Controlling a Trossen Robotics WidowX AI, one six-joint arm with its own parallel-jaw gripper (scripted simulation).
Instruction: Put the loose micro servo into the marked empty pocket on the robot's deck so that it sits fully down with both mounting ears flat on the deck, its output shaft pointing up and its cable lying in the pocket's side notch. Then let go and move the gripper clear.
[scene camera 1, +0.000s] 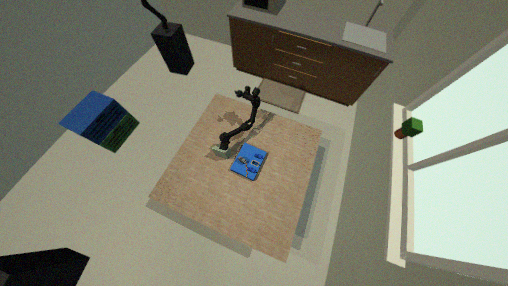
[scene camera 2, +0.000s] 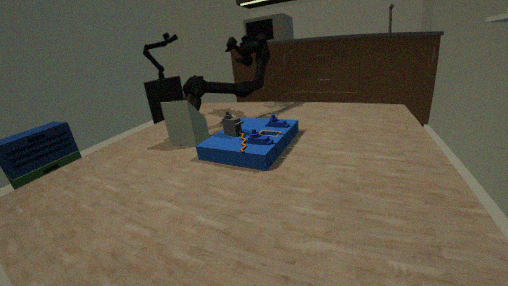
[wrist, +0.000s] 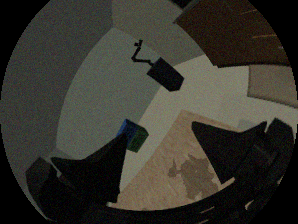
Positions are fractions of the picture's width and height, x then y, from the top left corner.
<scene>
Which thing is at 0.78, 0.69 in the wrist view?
The gripper.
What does the gripper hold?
Nothing.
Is the gripper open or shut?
Open.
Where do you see a blue deck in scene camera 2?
0.43, 0.52
</scene>
